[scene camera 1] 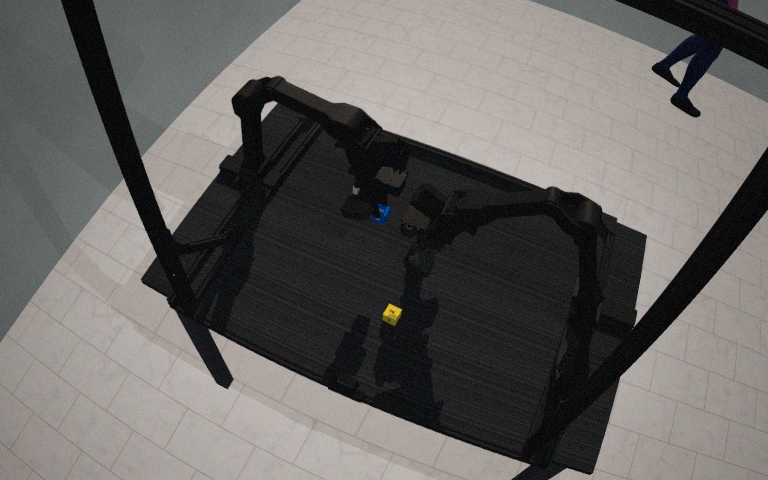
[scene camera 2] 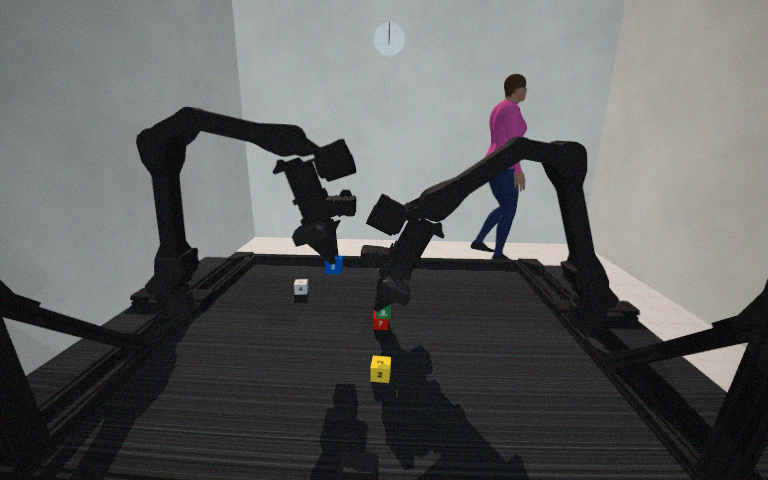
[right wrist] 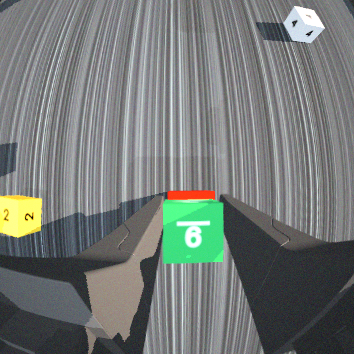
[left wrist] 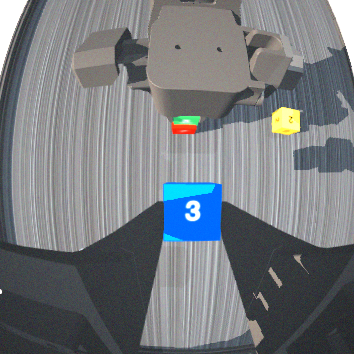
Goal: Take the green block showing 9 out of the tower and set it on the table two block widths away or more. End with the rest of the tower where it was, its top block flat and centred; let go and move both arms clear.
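Places are measured from the left arm's base along level axes (x ahead, y left, z up), in centimetres.
Where they show: left gripper, fingertip midpoint: [scene camera 1: 381, 212] [scene camera 2: 334, 260] [left wrist: 191, 208]; right gripper, fingertip midpoint: [scene camera 1: 412, 251] [scene camera 2: 376, 306] [right wrist: 191, 201] [left wrist: 185, 119]; left arm's base, origin of the base link: [scene camera 1: 252, 195] [scene camera 2: 176, 310]; right arm's base, origin of the base link: [scene camera 1: 580, 323] [scene camera 2: 586, 323].
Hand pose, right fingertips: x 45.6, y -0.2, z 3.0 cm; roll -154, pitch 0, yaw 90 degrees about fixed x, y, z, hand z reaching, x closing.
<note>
Each offset is from my right fingertips to the top centre of the thing.
The green block @[dy +0.0, dx +1.6, dz +0.9 cm] [scene camera 2: 383, 313] [left wrist: 186, 120] [right wrist: 193, 245] is at the top of the tower, over the red block @[dy +0.2, dx +1.0, dz -2.0 cm] [scene camera 2: 380, 324] [left wrist: 184, 129] [right wrist: 191, 195] showing 7. Its 9 is upside down in the right wrist view. A little red shows at the green block's left in scene camera 2. My right gripper [scene camera 2: 382, 307] [right wrist: 191, 201] is shut on the green block, a finger on each side. My left gripper [scene camera 2: 333, 260] [left wrist: 191, 208] is shut on the blue block @[dy +0.0, dx -8.8, dz +11.0 cm] [scene camera 1: 383, 213] [scene camera 2: 335, 267] [left wrist: 192, 225] showing 3 and holds it above the table. My right gripper hides the tower in scene camera 1.
A yellow block @[dy -15.9, dx +1.8, dz -2.0 cm] [scene camera 1: 391, 314] [scene camera 2: 380, 369] [left wrist: 286, 121] [right wrist: 20, 216] showing 2 lies in front of the tower in scene camera 2. A white block @[dy +15.5, dx -20.9, dz -2.0 cm] [scene camera 1: 355, 190] [scene camera 2: 300, 286] [right wrist: 304, 25] showing 4 lies to the left, partly hidden in scene camera 1. The two wrists are close together.
</note>
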